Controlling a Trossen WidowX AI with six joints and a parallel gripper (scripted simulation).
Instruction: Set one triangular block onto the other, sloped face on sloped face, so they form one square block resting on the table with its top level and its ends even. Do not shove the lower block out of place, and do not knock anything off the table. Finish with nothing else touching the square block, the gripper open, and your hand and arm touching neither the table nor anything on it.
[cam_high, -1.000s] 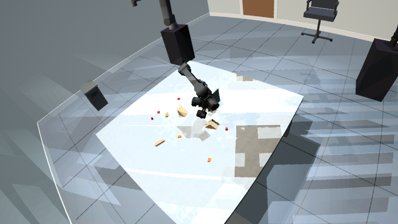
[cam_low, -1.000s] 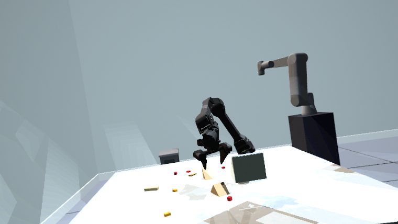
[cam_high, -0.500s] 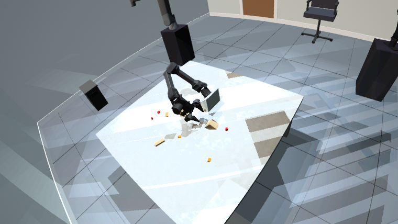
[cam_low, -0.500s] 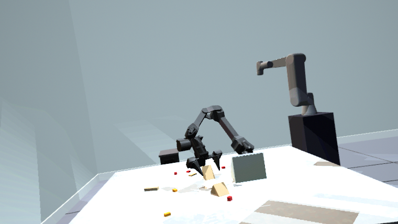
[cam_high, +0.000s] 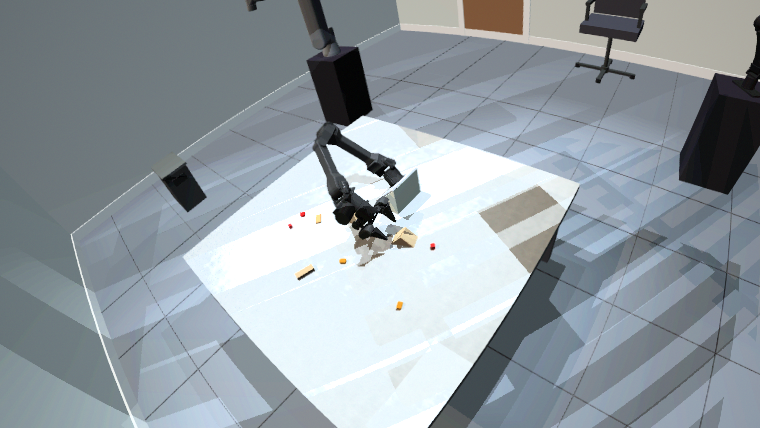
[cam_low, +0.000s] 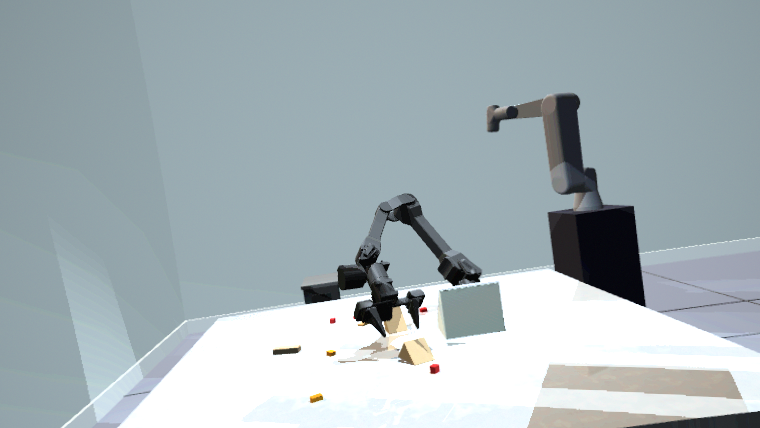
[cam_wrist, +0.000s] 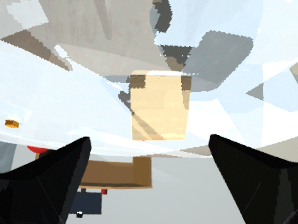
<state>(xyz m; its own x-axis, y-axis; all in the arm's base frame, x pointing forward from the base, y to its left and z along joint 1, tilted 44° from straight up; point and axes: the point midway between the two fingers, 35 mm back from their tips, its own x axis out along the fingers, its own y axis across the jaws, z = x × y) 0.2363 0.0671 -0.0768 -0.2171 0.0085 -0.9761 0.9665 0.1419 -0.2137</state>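
The tan triangular block lies 4 cm to the left of my gripper tip, 3 cm below it and 2 cm behind it. From my gripper tip the other things lie so: tan bar 30 cm ahead, 21 cm to the right, 5 cm below.
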